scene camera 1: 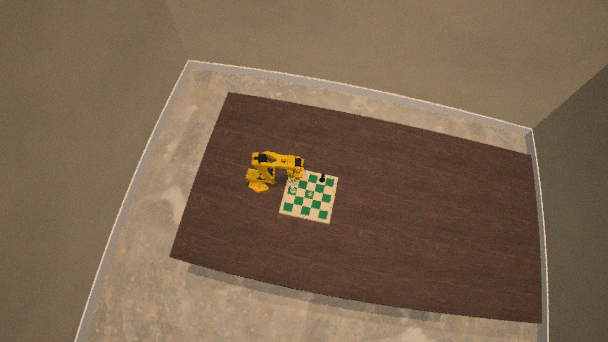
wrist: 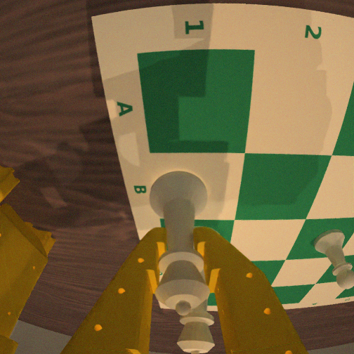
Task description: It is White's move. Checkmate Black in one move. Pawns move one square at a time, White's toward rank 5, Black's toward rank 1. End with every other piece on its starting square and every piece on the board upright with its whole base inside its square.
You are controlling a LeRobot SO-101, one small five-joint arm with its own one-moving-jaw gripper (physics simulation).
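Frame: origin at the arm's base, x right, y ahead, z up, level; centimetres.
Seen in the pictures: end effector, tool point: (scene camera 1: 292, 178); arm's base, origin of the base link: (scene camera 1: 264, 182).
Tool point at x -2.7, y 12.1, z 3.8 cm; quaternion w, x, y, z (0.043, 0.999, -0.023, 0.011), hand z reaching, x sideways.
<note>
Offsets run from my tool point to a thing's middle. Level surfaces: height alone.
A tall white piece with a small ball on top, seemingly the queen (wrist: 182, 280), is upright at square B1 in the wrist view. My gripper (wrist: 181, 234) (scene camera 1: 294, 181) is shut on it, one jaw against each side of its stem. The frames do not show clearly whether its base touches the board. Another white piece {dz +0.0, dx +4.1, dy +1.0 cm} (wrist: 196, 336) (scene camera 1: 292, 190) stands behind it on C1, partly hidden. A small white pawn {dz -1.6, dx +4.3, dy +8.8 cm} (wrist: 333, 250) (scene camera 1: 310, 194) stands on C3. A black piece {dz +0.0, dx -3.6, dy +12.7 cm} (scene camera 1: 322, 178) stands on A4; its type is too small to tell.
The green and cream board {dz -3.5, dx +4.4, dy +8.5 cm} (scene camera 1: 304, 215) (wrist: 112, 55) lies on the dark wooden table {dz -3.7 cm} (scene camera 1: 425, 215). The yellow arm (scene camera 1: 272, 160) reaches over the board's A1 corner from the left. The piece on C1 is close behind the gripped one.
</note>
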